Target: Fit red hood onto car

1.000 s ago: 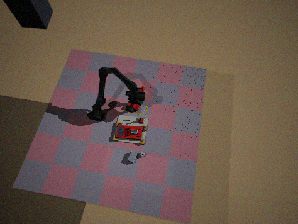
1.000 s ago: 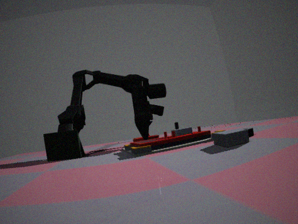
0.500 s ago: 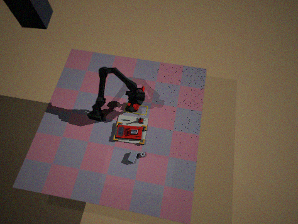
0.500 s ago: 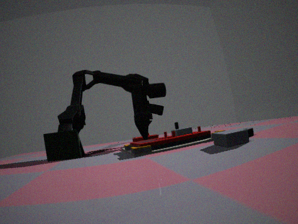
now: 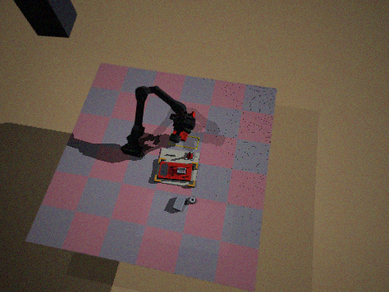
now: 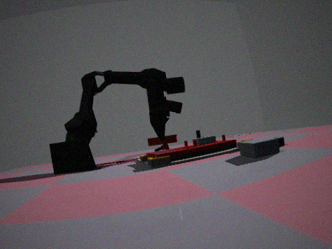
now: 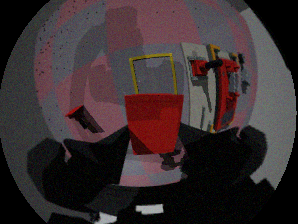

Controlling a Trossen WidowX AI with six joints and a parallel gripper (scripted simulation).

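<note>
My gripper tip is 4 cm short of the grey engine block, 23 cm to the left of it and 2 cm above it. Also, from my gripper tip: red hood 1 cm above.
</note>
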